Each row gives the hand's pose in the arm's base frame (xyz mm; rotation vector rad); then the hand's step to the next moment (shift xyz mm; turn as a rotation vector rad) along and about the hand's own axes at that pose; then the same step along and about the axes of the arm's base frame.
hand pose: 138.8 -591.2 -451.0 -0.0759 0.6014 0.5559
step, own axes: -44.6 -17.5 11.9 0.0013 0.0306 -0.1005
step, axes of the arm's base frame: -15.3 -33.3 33.0 -0.0668 0.0040 -0.0810
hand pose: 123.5 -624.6 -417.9 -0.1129 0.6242 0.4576
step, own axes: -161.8 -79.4 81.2 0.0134 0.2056 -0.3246
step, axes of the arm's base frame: -36.7 -113.0 158.0 -0.2567 0.1119 -0.2634
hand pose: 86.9 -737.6 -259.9 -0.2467 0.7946 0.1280
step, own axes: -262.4 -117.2 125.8 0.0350 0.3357 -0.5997
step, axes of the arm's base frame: -71.5 -84.9 293.4 -0.4580 0.1644 -0.4866
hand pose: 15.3 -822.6 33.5 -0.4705 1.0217 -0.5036
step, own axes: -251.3 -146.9 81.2 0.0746 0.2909 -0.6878
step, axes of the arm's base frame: -61.5 44.7 292.5 -0.5269 0.0936 -0.5262
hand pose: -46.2 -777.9 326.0 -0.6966 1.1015 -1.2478
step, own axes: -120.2 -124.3 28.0 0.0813 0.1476 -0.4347
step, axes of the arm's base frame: -16.0 83.4 153.2 -0.3485 0.0180 -0.3091
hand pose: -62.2 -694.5 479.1 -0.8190 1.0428 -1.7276
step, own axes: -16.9 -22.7 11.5 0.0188 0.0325 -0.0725
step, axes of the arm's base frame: 7.4 17.3 24.1 -0.0570 -0.0035 -0.0583
